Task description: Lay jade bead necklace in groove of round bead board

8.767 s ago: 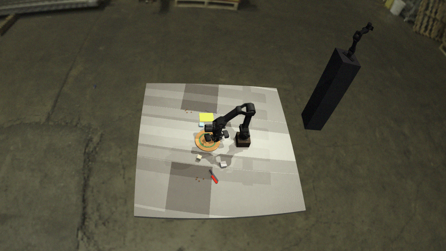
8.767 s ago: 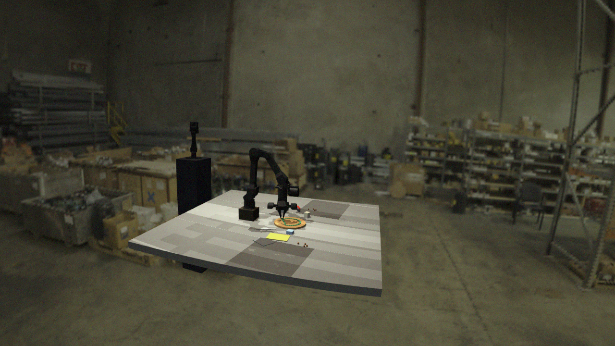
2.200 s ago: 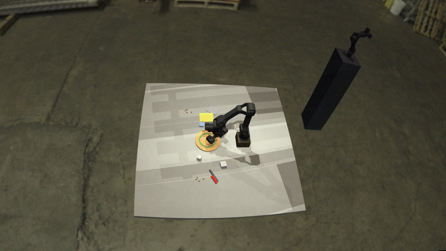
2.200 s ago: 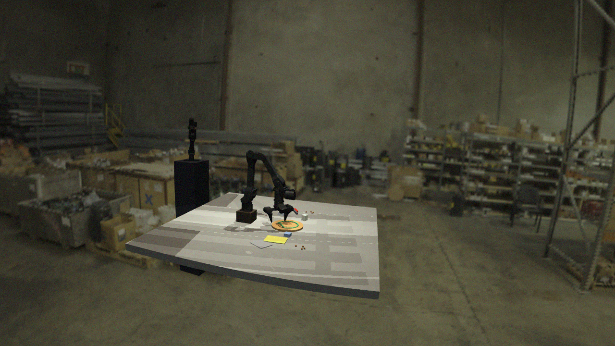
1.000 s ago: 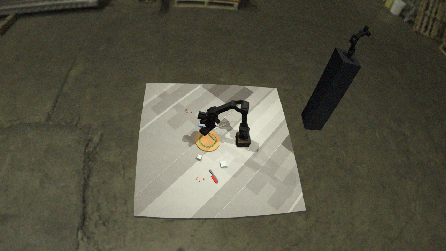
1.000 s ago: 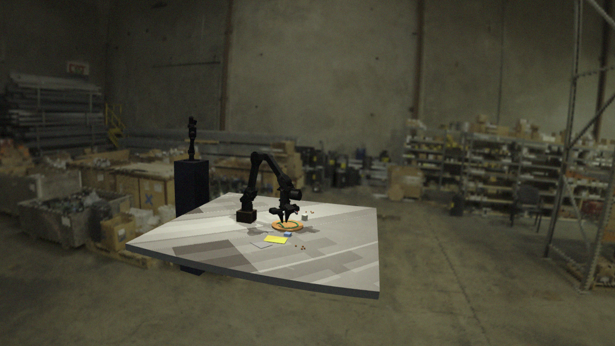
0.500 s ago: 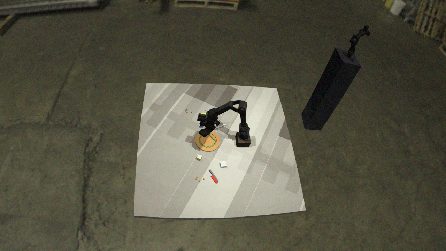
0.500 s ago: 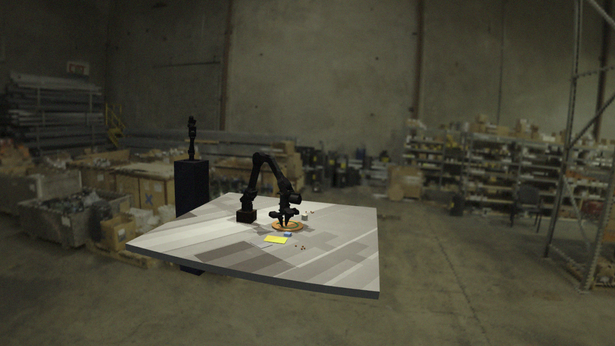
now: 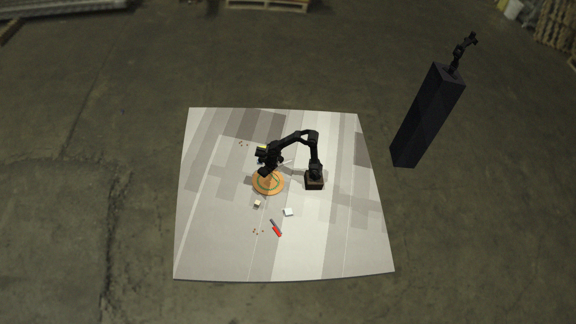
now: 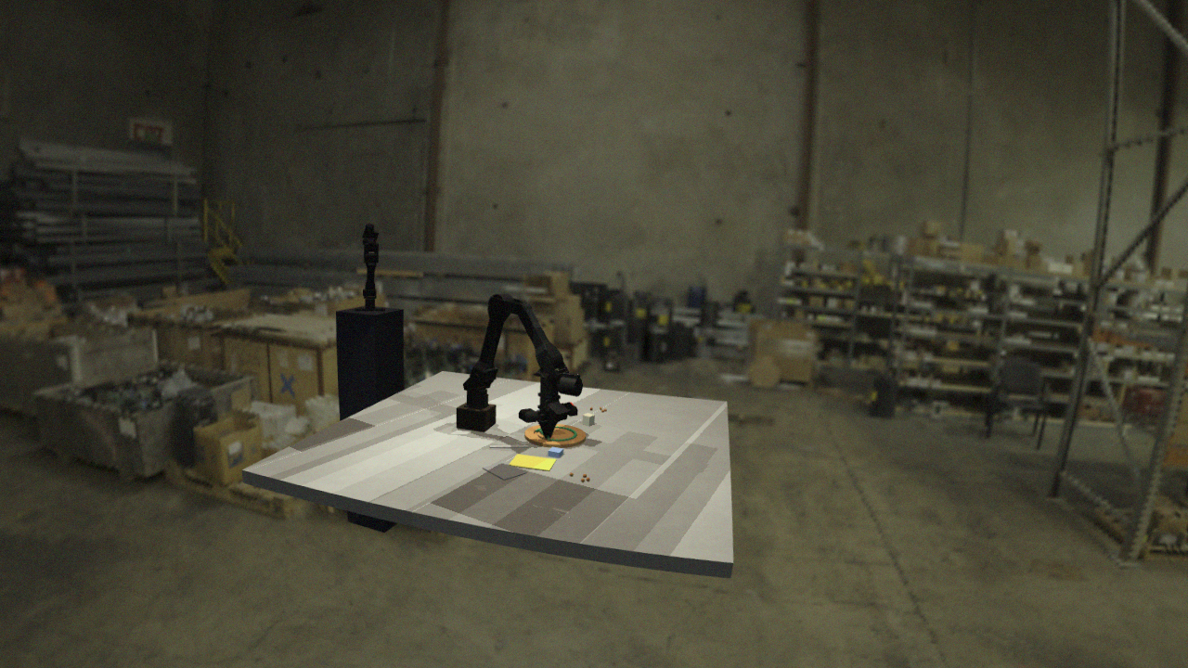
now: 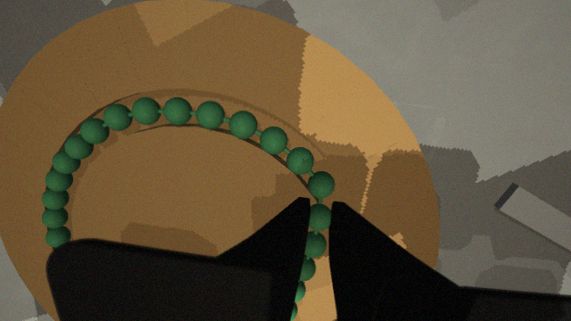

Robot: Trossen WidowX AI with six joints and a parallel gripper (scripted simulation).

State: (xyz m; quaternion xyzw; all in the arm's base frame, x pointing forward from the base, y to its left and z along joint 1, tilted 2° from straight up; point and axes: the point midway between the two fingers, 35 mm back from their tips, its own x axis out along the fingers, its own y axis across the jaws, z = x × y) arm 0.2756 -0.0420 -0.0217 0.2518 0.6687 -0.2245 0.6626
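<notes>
The blue block lies 6 cm ahead of my gripper tip, 9 cm to the right of it and 1 cm below it. Also, from my gripper tip: yellow pad: 2 cm ahead, 18 cm to the right, 1 cm below; then white strip: 9 cm behind, 9 cm to the right, 1 cm below; then cream cube: 7 cm ahead, 23 cm to the left.
</notes>
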